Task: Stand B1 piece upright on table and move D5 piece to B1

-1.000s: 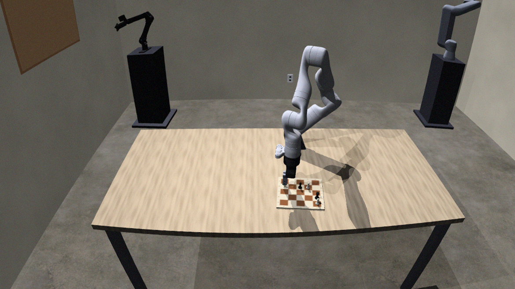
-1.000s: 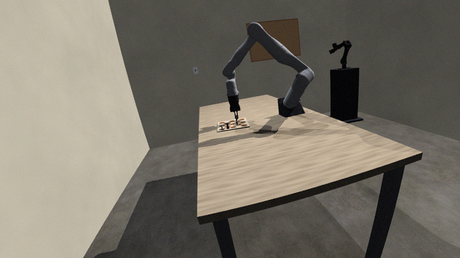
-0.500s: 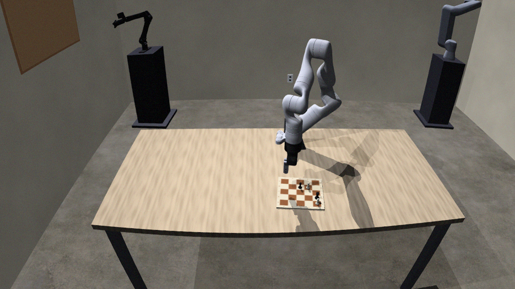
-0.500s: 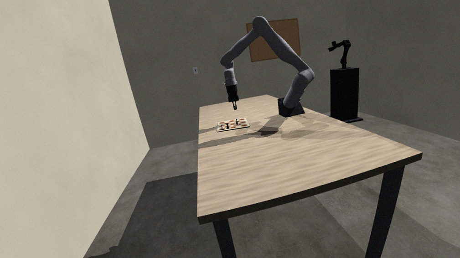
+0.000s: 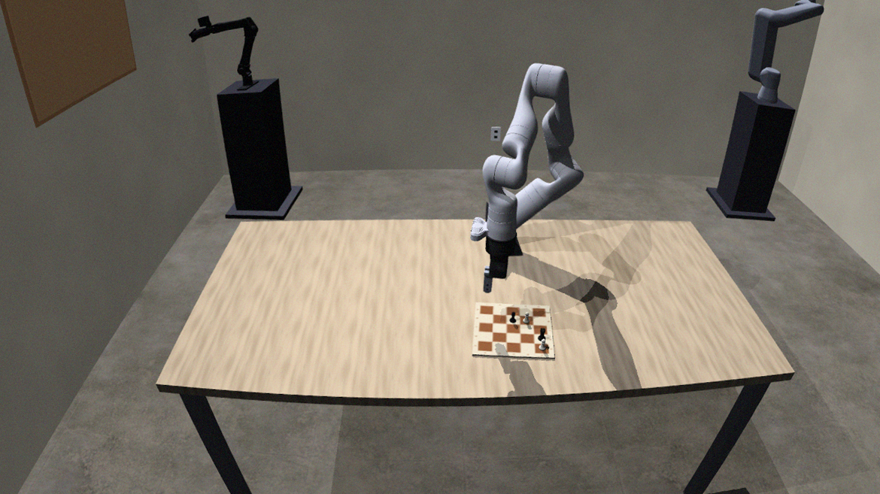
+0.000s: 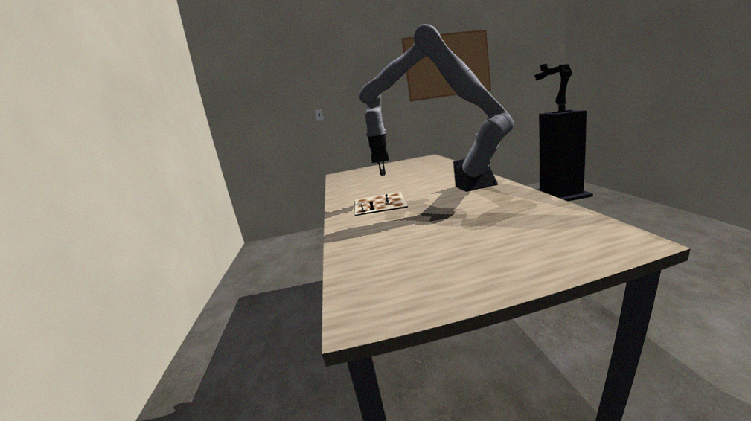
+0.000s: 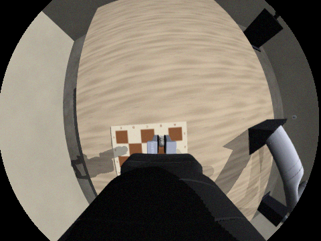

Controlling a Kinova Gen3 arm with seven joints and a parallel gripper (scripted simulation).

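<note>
The chessboard is 13 cm below my hand, 8 cm to the left of it and 4 cm ahead of it.
</note>
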